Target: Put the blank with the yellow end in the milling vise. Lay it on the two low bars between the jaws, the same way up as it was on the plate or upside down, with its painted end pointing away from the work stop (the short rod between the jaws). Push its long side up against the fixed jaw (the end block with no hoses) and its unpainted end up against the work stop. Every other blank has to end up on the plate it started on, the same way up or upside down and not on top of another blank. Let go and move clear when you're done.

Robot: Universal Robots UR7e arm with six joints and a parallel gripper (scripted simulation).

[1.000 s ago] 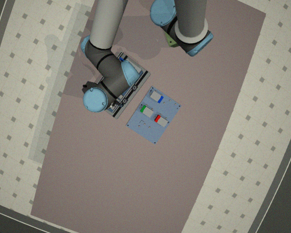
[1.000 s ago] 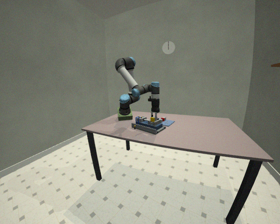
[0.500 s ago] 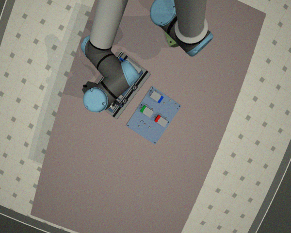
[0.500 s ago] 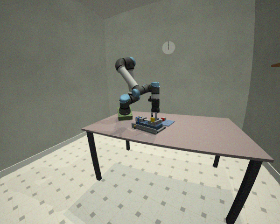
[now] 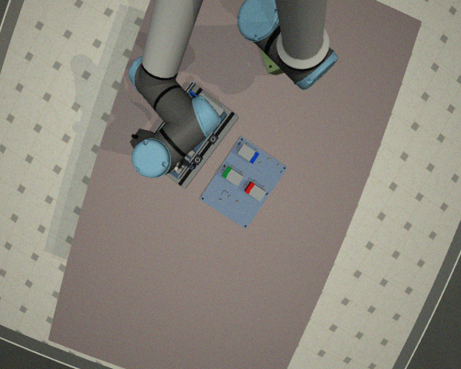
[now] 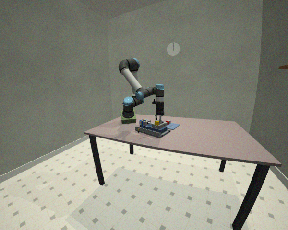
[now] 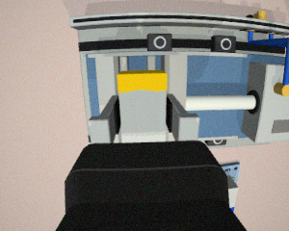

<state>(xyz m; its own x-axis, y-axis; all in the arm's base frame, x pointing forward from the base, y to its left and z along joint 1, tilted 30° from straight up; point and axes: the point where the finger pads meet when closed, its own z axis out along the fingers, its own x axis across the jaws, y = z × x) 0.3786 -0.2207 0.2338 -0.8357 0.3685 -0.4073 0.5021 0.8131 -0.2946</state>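
My hand is 2 cm above the yellow-ended blank. Round my hand: white rod: 7 cm behind, 5 cm to the left, 5 cm below; hosed block: 14 cm behind, 9 cm to the left, 5 cm below; milling vise: 6 cm behind, 4 cm to the left, 9 cm below.
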